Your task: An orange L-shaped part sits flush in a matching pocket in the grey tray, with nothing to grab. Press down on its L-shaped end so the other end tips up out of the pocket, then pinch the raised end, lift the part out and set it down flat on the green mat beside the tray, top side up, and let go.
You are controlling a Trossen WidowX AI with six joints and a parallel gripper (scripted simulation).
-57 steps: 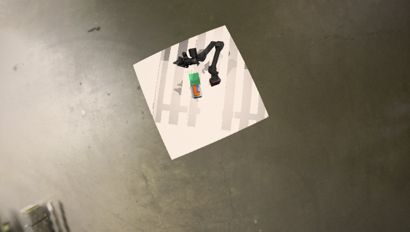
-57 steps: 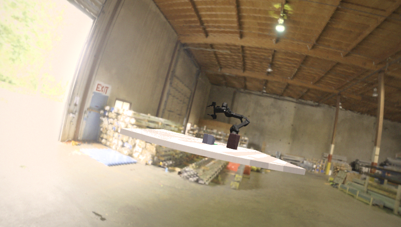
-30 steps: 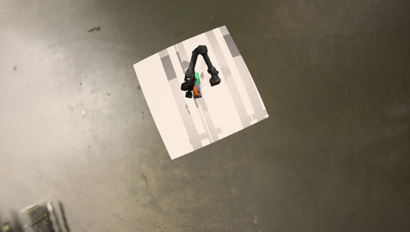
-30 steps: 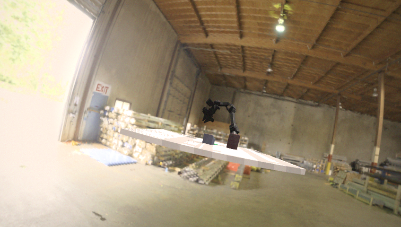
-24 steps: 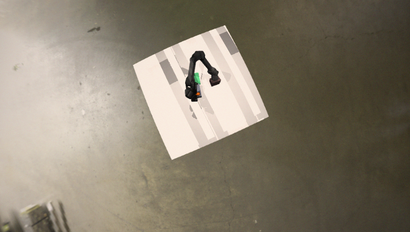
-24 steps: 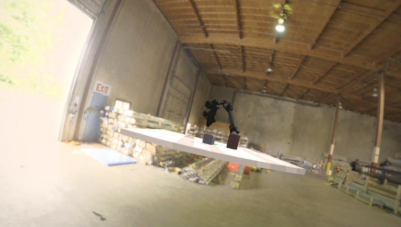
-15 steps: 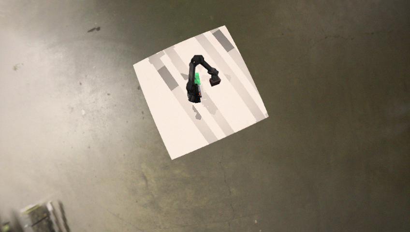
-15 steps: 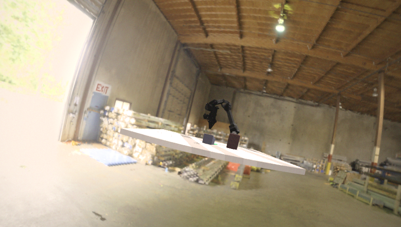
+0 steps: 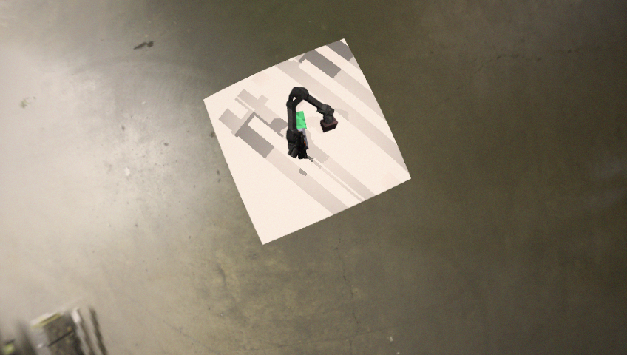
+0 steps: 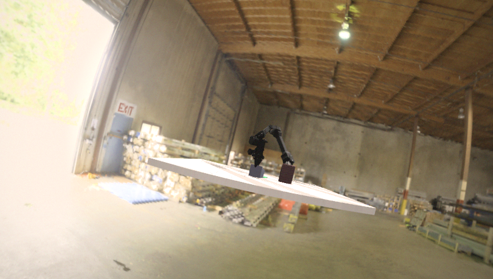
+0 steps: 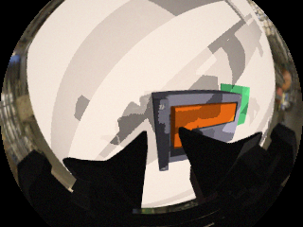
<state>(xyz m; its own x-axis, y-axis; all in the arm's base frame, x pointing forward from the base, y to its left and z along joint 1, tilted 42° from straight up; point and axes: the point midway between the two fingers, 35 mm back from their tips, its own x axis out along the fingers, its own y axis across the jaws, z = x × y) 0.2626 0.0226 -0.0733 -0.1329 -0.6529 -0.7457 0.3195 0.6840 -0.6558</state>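
Right now the orange L-shaped part is 2 cm behind my gripper tip, 5 cm to the right of it and 2 cm below it. From my gripper tip the other things lie so: green mat 8 cm behind, 21 cm to the right, 9 cm below.
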